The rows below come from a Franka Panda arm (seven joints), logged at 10 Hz.
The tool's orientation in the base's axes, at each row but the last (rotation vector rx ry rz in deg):
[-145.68, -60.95, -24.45]
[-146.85, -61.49, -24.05]
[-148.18, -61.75, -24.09]
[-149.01, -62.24, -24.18]
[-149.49, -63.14, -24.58]
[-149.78, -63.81, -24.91]
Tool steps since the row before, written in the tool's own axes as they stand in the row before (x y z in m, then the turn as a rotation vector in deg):
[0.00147, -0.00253, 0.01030, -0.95, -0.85, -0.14]
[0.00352, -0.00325, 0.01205, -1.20, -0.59, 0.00]
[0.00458, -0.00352, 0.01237, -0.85, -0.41, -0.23]
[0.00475, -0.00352, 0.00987, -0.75, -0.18, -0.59]
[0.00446, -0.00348, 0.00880, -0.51, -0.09, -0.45]
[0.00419, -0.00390, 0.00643, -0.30, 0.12, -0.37]
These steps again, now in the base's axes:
[0.00058, 0.00698, -0.00810, -1.28, -0.09, -0.09]
[0.00170, 0.00928, -0.00890, -1.24, -0.36, -0.36]
[0.00239, 0.01005, -0.00893, -0.90, -0.35, -0.05]
[0.00218, 0.00908, -0.00672, -0.73, -0.58, 0.29]
[0.00186, 0.00841, -0.00594, -0.48, -0.43, 0.24]
[0.00099, 0.00763, -0.00387, -0.17, -0.41, 0.21]

